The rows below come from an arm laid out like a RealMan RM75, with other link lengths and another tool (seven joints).
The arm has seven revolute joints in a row. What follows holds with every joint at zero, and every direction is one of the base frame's.
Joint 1 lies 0.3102 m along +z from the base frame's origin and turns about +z.
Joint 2 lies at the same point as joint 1 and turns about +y.
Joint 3 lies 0.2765 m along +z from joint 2 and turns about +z.
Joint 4 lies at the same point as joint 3 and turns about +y.
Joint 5 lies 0.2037 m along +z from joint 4 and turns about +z.
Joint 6 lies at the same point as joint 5 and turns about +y.
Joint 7 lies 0.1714 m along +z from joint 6 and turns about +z.
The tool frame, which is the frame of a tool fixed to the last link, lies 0.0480 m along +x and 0.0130 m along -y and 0.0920 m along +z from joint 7; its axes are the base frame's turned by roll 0.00, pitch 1.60 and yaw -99.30 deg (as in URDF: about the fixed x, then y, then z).
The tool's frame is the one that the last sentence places.
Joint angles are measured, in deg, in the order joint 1, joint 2, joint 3, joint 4, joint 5, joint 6, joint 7. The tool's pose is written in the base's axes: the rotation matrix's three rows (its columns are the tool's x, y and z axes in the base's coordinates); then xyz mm. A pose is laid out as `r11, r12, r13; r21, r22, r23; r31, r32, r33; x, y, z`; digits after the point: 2 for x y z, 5 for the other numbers.
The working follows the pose.
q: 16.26, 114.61, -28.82, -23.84, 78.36, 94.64, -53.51
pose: 0.87918, -0.17414, -0.44352; 0.18250, -0.73678, 0.65104; -0.44015, -0.65333, -0.61598; 294.21, 298.97, -10.54
Where each joint sits with the arm in this pose, in the base's axes (m; each line is computed from the numbers above, not from the rounded line before):
joint 1: 0.0000 0.0000 0.3102
joint 2: 0.0000 0.0000 0.3102
joint 3: 0.2413 0.0704 0.1951
joint 4: 0.2413 0.0704 0.1951
joint 5: 0.4217 0.1643 0.1830
joint 6: 0.4217 0.1643 0.1830
joint 7: 0.3415 0.2750 0.0796
the tool: 0.2942 0.2990 -0.0105

